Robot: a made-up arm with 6 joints. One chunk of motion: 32 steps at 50 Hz.
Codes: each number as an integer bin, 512 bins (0 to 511) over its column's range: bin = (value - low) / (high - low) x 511, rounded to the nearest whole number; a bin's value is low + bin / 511 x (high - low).
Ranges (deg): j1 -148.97..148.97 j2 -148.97..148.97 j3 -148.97..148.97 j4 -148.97..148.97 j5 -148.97..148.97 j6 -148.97..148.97
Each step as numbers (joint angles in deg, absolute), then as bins.
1 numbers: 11.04 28.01 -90.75 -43.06 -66.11 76.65
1 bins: 274 304 100 182 142 387
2 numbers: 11.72 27.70 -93.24 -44.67 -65.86 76.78
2 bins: 276 303 96 179 143 387
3 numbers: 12.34 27.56 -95.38 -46.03 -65.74 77.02
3 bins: 277 303 92 177 143 388
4 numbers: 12.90 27.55 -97.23 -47.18 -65.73 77.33
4 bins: 278 303 89 175 143 388
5 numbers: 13.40 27.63 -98.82 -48.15 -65.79 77.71
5 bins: 278 303 86 173 143 389
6 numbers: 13.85 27.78 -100.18 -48.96 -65.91 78.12
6 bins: 279 303 84 172 142 389
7 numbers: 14.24 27.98 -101.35 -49.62 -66.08 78.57
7 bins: 280 303 82 170 142 390
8 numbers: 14.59 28.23 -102.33 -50.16 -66.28 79.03
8 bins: 281 304 80 169 142 391
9 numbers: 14.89 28.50 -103.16 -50.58 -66.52 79.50
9 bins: 281 304 79 169 141 392
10 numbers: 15.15 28.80 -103.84 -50.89 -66.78 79.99
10 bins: 281 305 77 168 141 393
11 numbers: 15.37 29.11 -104.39 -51.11 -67.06 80.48
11 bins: 282 305 76 168 140 394
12 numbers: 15.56 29.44 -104.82 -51.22 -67.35 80.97
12 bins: 282 306 76 168 140 394
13 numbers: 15.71 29.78 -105.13 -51.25 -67.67 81.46
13 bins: 282 307 75 168 139 395
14 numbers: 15.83 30.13 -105.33 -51.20 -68.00 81.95
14 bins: 283 307 75 168 139 396
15 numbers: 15.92 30.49 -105.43 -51.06 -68.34 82.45
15 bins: 283 308 75 168 138 397
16 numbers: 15.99 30.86 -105.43 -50.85 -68.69 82.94
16 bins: 283 308 75 168 138 398
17 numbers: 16.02 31.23 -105.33 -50.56 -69.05 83.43
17 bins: 283 309 75 169 137 399
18 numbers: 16.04 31.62 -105.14 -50.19 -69.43 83.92
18 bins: 283 310 75 169 136 399
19 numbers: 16.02 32.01 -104.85 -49.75 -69.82 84.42
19 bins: 283 310 76 170 136 400
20 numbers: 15.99 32.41 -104.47 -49.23 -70.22 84.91
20 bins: 283 311 76 171 135 401
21 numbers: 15.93 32.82 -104.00 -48.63 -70.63 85.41
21 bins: 283 312 77 172 134 402
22 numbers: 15.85 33.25 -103.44 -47.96 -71.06 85.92
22 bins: 283 313 78 173 134 403
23 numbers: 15.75 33.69 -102.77 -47.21 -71.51 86.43
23 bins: 283 313 79 175 133 404
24 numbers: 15.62 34.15 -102.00 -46.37 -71.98 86.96
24 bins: 282 314 81 176 132 405
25 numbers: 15.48 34.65 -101.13 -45.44 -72.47 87.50
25 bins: 282 315 82 178 131 406
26 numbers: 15.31 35.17 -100.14 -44.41 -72.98 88.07
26 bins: 282 316 84 179 130 407
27 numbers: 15.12 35.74 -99.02 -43.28 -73.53 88.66
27 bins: 281 317 86 181 129 408
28 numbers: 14.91 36.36 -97.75 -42.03 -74.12 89.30
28 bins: 281 318 88 183 128 409
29 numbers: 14.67 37.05 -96.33 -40.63 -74.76 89.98
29 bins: 281 319 90 186 127 410
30 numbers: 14.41 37.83 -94.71 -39.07 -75.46 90.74
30 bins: 280 320 93 188 126 411
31 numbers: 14.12 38.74 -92.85 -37.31 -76.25 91.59
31 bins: 280 322 96 192 125 413
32 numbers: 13.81 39.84 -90.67 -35.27 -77.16 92.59
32 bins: 279 324 100 195 123 414
